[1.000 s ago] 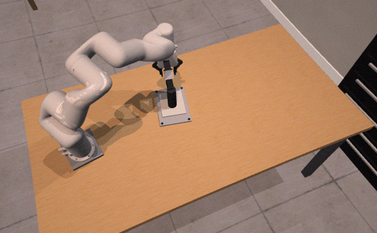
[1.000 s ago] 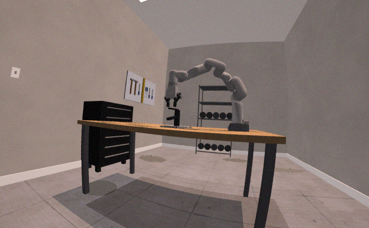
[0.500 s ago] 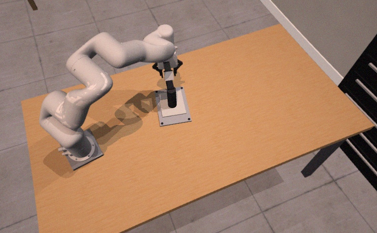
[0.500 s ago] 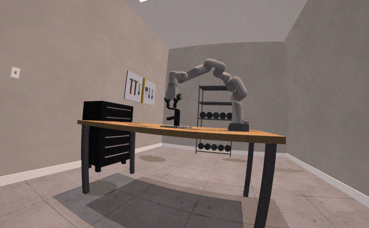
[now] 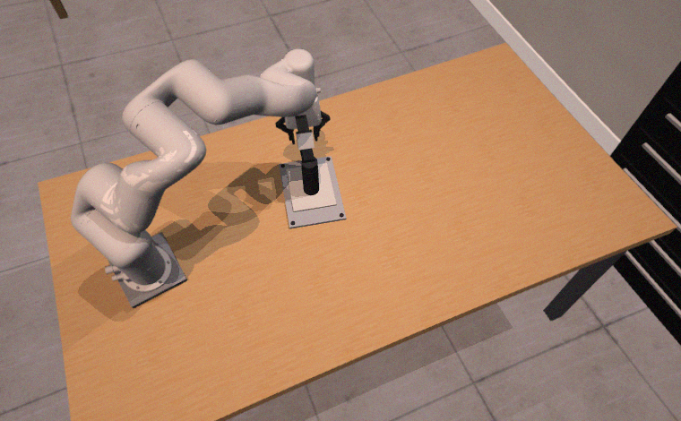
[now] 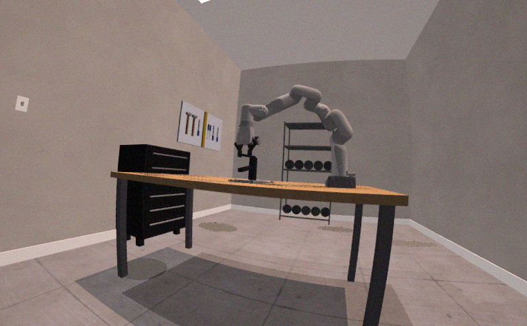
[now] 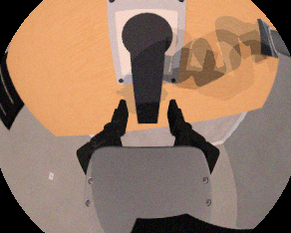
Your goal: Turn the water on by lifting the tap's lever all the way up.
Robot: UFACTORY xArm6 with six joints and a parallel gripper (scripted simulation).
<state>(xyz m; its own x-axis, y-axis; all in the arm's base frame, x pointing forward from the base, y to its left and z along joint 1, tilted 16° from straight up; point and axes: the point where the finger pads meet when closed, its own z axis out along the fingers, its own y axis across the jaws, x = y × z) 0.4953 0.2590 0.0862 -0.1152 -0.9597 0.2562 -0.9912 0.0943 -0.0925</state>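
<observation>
My hand is 6 cm to the left of the tap lever, 1 cm past it and 1 cm above it.
</observation>
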